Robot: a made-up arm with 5 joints. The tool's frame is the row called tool. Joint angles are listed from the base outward. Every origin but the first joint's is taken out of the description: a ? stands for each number. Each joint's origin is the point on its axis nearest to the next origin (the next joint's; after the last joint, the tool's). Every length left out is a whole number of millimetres.
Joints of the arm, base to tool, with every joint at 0 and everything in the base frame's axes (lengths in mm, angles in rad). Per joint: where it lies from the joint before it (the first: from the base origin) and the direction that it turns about. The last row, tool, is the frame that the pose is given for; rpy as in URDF.
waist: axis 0 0 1 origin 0 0 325
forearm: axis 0 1 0 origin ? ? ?
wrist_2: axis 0 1 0 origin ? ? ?
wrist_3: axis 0 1 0 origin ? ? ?
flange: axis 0 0 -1 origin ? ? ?
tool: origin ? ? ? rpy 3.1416 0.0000 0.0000
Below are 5 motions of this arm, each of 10 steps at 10 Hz.
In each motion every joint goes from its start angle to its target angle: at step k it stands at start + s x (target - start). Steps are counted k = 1, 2, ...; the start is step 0. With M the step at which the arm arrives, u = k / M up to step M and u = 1 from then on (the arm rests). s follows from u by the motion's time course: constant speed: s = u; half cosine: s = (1 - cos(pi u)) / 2; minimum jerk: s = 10 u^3 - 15 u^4 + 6 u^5.
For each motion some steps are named. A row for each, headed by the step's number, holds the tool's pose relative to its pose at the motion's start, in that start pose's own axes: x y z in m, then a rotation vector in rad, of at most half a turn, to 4 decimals.
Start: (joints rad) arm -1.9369 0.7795 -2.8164 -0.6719 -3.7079
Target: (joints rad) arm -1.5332 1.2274 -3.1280 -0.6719 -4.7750
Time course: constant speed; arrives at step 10
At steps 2, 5, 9, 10:
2: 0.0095 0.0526 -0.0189 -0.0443 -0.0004 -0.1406
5: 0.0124 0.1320 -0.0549 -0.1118 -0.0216 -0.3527
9: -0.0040 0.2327 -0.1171 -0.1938 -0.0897 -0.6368
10: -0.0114 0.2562 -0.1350 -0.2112 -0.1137 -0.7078

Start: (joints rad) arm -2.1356 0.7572 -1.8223 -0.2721 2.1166
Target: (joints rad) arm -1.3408 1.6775 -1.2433 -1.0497 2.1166
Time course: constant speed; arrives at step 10
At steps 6, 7, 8, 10:
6: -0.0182 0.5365 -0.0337 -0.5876 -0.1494 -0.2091
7: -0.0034 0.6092 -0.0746 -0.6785 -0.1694 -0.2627
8: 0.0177 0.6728 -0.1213 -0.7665 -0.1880 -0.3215
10: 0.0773 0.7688 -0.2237 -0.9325 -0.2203 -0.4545

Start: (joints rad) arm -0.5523 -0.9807 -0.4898 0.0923 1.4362
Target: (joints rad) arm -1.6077 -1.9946 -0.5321 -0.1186 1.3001
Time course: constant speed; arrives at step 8
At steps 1, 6, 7, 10:
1: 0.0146 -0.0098 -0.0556 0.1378 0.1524 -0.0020
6: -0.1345 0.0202 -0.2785 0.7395 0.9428 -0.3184
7: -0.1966 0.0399 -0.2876 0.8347 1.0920 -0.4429
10: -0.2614 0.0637 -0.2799 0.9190 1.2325 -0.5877

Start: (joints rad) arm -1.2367 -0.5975 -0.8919 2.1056 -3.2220
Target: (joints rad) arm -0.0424 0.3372 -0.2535 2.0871 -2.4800
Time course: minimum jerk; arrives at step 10
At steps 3, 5, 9, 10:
3: -0.0329 0.0219 0.0322 0.1269 0.2551 -0.0236
5: -0.0503 0.0576 0.1112 0.5900 0.6919 0.0168
9: -0.0054 0.0406 0.1776 1.6047 0.9275 0.2764
10: -0.0045 0.0398 0.1778 1.6243 0.9261 0.2829

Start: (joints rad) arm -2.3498 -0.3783 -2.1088 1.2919 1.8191
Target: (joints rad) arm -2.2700 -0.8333 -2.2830 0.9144 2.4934
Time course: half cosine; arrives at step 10
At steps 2, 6, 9, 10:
2: -0.0023 -0.0039 -0.0399 0.0904 -0.0336 0.0619
6: 0.0094 0.0234 -0.2824 0.5680 -0.3478 0.4226
9: 0.0372 0.0795 -0.4170 0.7923 -0.6137 0.6123
10: 0.0400 0.0849 -0.4267 0.8076 -0.6363 0.6258

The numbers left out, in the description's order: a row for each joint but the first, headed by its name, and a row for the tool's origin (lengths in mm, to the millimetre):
forearm: 0 0 0
wrist_2: 68 0 361
wrist_3: 57 0 -252
flange: 109 0 -139
tool: 0 0 0

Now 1 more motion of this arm.
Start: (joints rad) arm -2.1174 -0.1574 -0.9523 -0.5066 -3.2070
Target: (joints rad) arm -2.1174 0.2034 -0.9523 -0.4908 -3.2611
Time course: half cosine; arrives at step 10
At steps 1, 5, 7, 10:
1: 0.0037 0.0002 0.0036 -0.0006 0.0092 -0.0013
5: 0.0819 0.0054 0.0662 -0.0148 0.1877 -0.0270
7: 0.1352 0.0089 0.0978 -0.0259 0.2979 -0.0426
10: 0.1745 0.0114 0.1164 -0.0348 0.3750 -0.0535

